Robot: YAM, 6 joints.
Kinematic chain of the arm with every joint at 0, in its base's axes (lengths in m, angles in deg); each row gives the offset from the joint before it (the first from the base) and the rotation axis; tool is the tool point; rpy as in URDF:
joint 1: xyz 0 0 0.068 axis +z
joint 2: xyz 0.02 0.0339 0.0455 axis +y
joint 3: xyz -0.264 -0.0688 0 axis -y
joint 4: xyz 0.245 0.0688 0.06 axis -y
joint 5: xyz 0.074 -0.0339 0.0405 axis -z
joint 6: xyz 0.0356 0 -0.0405 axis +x
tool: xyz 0 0 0 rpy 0 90 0
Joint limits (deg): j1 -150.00..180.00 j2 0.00..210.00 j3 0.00..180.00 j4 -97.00..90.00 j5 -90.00..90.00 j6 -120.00..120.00
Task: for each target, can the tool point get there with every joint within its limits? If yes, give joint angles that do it. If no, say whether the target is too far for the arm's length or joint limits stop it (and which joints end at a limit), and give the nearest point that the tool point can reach.
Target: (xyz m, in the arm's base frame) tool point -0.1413 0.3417 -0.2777
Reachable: yes | joints 115.95 192.59 96.53 40.62 39.21 -22.04
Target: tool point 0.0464 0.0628 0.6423
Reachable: yes | joints 29.47 62.42 107.07 17.98 -63.28 32.31
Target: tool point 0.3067 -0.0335 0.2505
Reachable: yes | joints -9.08 80.38 51.77 -4.95 -25.44 56.45
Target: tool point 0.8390 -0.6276 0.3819
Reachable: no: too far | nearest point 0.5009 -0.3747 0.2716 | short by 0.436 m
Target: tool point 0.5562 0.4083 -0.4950
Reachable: no: too far | nearest point 0.3986 0.2926 -0.2840 | short by 0.288 m
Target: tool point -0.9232 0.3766 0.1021
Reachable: no: too far | nearest point -0.5980 0.2439 0.1062 | short by 0.351 m
